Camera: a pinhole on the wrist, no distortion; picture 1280 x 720 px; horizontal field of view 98.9 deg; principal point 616.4 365.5 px. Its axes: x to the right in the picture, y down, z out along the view. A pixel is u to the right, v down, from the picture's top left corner.
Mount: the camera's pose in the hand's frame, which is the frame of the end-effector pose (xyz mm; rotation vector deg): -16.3 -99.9 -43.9 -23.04 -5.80 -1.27
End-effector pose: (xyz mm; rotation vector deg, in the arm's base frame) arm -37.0 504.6 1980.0 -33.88 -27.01 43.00
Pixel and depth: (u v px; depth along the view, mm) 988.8 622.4 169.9
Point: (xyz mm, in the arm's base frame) -55.6 621.8 2038.6
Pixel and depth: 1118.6 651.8 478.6
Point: -145.5 1087.8 2099.4
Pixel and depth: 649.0 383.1 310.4
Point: -209.5 580.2 2131.4
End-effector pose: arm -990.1 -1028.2 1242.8 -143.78 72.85 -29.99
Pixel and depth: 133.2 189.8 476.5
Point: -1039.1 -568.0 805.2
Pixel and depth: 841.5 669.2 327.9
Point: -990.9 -1201.0 1003.9
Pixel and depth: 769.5 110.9 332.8
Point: -744.5 -967.9 999.3
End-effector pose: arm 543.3 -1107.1 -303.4 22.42 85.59 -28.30
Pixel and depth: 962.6 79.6 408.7
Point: 842.7 -1471.3 -468.3
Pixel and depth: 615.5 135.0 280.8
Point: 708.1 -1325.5 -238.0
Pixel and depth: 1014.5 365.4 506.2
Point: 984.6 -1291.2 -588.6
